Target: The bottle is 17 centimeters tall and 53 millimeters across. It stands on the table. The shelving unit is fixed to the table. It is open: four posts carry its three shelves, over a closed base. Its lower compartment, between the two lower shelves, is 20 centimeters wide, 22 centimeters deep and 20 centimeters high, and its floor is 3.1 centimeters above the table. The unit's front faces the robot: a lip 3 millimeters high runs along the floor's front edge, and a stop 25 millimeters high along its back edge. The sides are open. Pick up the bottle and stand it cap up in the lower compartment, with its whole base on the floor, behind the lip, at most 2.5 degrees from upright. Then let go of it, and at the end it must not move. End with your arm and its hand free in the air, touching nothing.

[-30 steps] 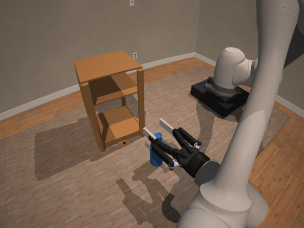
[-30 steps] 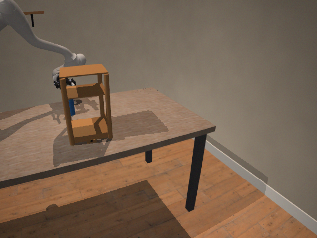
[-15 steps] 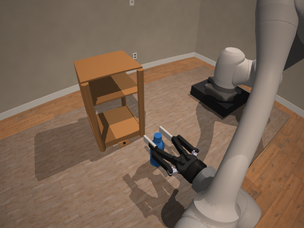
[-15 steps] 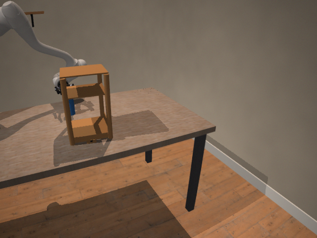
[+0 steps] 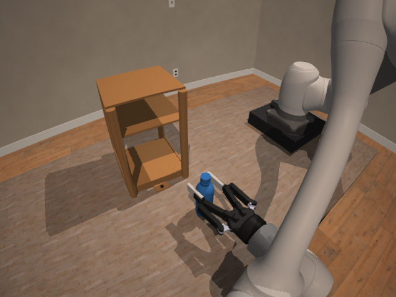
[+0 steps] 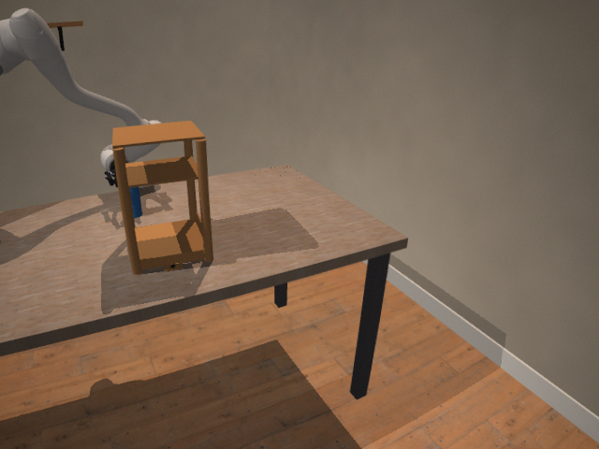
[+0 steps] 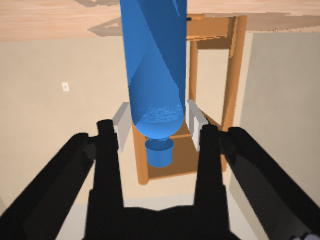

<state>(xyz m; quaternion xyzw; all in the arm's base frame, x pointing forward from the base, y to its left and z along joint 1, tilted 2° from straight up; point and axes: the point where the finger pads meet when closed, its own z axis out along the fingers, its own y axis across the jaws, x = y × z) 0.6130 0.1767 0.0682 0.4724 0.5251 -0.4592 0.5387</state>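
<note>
My hand is 10 mm above the blue bottle. From my hand the other things lie so: orange shelving unit (70 mm ahead, 280 mm to the right, 50 mm above).
</note>
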